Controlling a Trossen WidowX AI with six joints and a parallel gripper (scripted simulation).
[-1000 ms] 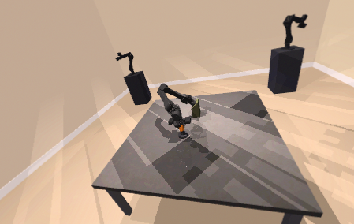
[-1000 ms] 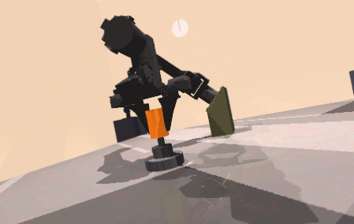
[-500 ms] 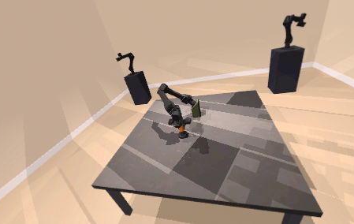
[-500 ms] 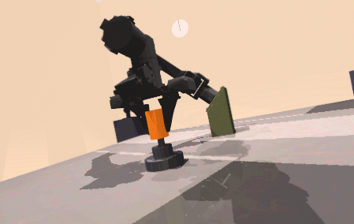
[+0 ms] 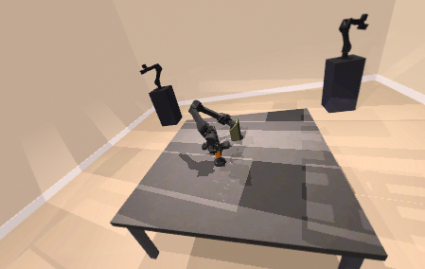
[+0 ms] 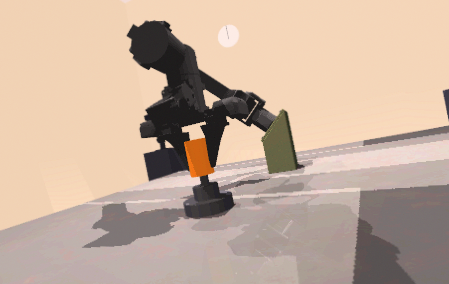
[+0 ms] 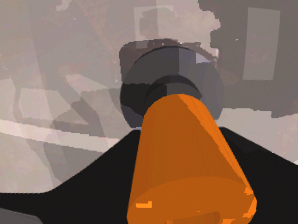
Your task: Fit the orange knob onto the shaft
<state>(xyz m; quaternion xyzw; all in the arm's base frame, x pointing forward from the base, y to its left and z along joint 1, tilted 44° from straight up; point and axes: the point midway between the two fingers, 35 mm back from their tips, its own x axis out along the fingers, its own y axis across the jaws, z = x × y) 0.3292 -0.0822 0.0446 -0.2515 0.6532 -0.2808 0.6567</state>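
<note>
Right now my gripper tip is 20 mm below the orange knob. From my gripper tip the other things lie so: pedestal (40 mm below).
</note>
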